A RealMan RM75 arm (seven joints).
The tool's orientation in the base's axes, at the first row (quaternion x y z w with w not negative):
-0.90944, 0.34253, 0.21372, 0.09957
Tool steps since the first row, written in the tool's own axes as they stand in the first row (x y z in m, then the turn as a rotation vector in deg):
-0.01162, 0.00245, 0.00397, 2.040, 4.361, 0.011
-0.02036, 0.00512, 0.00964, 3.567, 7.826, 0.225
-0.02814, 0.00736, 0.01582, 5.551, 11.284, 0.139
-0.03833, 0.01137, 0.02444, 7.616, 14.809, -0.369
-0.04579, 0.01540, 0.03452, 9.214, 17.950, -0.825
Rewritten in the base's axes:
-0.01073, 0.00622, 0.00170, -1.531, -4.432, -1.093
-0.02022, 0.01116, 0.00056, -2.877, -7.831, -2.101
-0.02894, 0.01603, -0.00146, -3.814, -11.589, -3.052
-0.04124, 0.02178, -0.00460, -4.605, -15.582, -3.666
-0.05218, 0.02640, -0.01029, -5.473, -19.001, -4.100

